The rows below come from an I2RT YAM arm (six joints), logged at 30 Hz.
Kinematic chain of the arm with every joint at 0, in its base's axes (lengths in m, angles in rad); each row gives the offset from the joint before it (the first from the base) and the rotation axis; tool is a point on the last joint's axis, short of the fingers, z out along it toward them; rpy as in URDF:
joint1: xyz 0 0 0.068 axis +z
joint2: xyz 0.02 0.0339 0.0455 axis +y
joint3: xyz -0.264 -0.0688 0 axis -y
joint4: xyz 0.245 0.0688 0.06 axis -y
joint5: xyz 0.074 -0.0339 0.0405 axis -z
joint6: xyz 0.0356 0 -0.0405 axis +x
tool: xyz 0 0 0 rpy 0 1.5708 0
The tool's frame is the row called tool.
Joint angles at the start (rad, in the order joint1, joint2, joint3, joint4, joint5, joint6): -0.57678, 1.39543, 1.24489, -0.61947, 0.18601, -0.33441
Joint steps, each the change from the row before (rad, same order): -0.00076, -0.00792, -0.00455, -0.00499, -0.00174, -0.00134; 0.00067, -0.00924, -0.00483, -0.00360, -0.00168, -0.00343; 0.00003, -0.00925, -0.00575, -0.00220, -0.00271, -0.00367; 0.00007, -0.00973, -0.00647, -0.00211, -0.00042, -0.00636; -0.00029, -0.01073, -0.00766, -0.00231, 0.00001, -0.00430; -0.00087, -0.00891, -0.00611, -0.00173, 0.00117, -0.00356; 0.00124, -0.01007, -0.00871, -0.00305, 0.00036, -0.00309; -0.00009, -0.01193, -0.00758, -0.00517, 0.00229, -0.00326; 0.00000, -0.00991, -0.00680, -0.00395, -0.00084, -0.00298; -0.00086, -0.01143, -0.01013, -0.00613, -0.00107, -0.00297
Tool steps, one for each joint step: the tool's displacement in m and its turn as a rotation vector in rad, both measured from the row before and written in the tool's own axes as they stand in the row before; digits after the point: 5 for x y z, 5 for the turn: 0.00142, -0.00004, -0.00179, -0.00168, 0.00120, -0.00112; 0.00117, 0.00024, -0.00224, -0.00175, -0.00155, -0.00374; 0.00132, 0.00018, -0.00203, -0.00215, -0.00212, -0.00346; 0.00150, 0.00018, -0.00204, -0.00006, -0.00123, -0.00620; 0.00184, 0.00017, -0.00211, 0.00045, -0.00059, -0.00397; 0.00153, -0.00009, -0.00175, 0.00201, -0.00026, -0.00277; 0.00205, 0.00080, -0.00172, -0.00103, 0.00122, -0.00424; 0.00213, 0.00021, -0.00246, 0.00191, 0.00160, -0.00335; 0.00183, 0.00035, -0.00193, -0.00108, 0.00047, -0.00313; 0.00292, 0.00056, -0.00172, -0.00217, 0.00437, -0.00325
